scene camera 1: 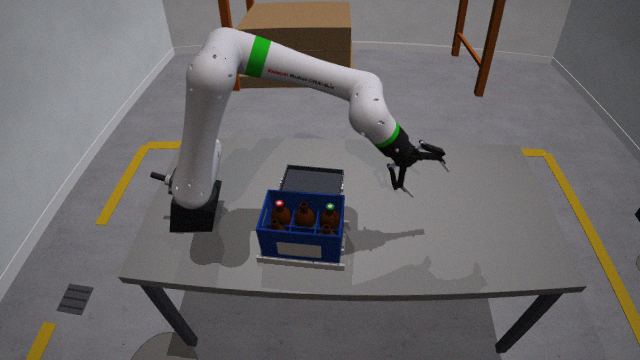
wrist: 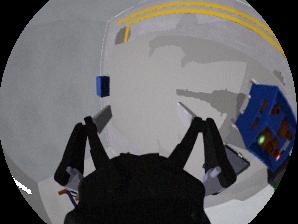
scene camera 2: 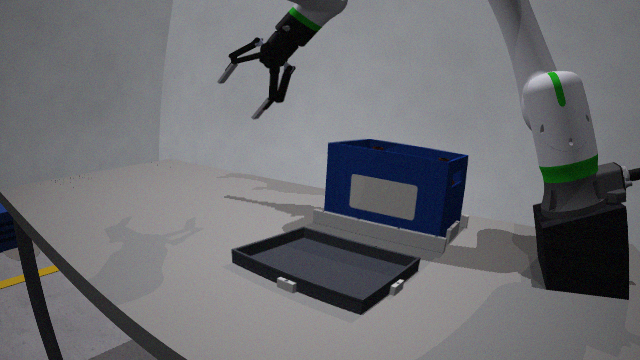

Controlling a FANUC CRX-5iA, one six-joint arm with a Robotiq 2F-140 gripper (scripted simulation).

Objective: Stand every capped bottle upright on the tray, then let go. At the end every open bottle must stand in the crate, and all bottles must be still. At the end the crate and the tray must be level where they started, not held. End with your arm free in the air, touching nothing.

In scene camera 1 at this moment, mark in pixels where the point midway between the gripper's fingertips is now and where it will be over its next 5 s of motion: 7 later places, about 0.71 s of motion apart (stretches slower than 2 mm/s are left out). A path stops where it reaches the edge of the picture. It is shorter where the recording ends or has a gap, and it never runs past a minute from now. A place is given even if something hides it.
My gripper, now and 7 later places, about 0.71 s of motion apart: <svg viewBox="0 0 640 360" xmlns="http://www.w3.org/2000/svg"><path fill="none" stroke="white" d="M429 182L418 195L405 204L388 208L371 208L353 207L335 207L317 207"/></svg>
